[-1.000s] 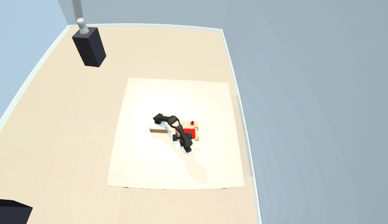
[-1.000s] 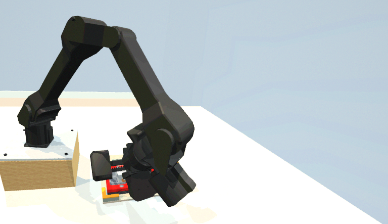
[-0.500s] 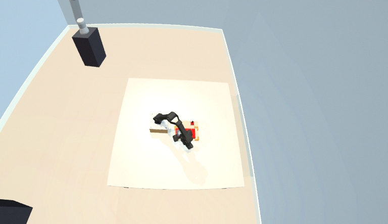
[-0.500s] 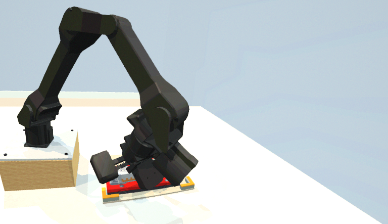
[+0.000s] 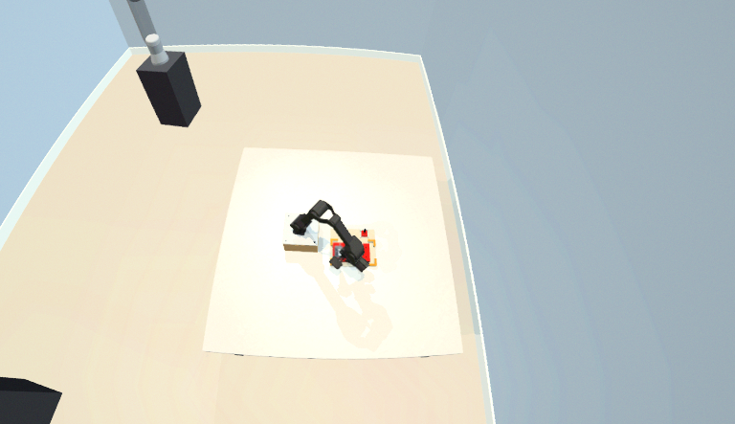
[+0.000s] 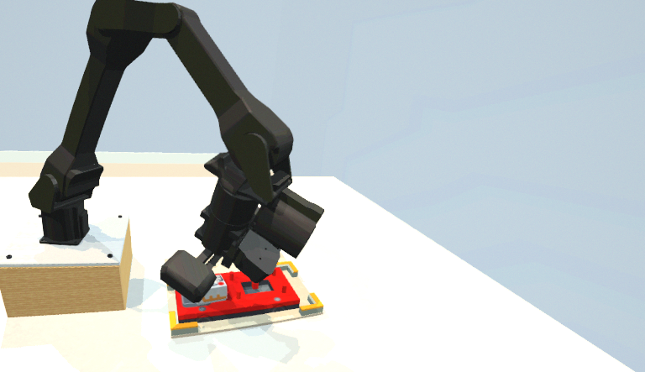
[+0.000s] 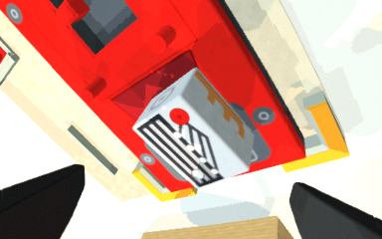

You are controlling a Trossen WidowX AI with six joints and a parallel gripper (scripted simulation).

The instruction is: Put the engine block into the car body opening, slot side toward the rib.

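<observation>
My gripper tip is 40 mm above the engine block and 10 mm to the right of it.
</observation>
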